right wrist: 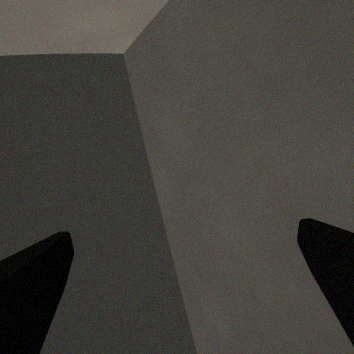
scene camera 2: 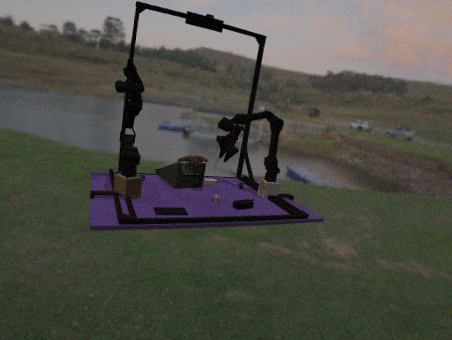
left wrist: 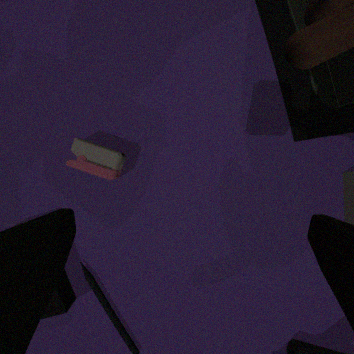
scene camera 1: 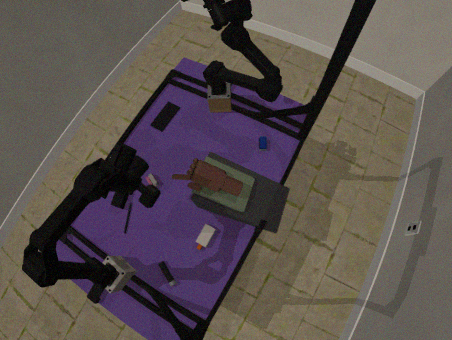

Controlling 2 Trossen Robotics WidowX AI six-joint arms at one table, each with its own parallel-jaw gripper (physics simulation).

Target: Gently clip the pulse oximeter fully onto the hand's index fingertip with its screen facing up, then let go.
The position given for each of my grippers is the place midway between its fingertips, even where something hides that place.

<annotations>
My left gripper (scene camera 1: pixel 147 184) is open and holds nothing. Also in view: a pulse oximeter (left wrist: pixel 93 158). My right gripper (right wrist: pixel 186 236) is open and holds nothing.
</annotations>
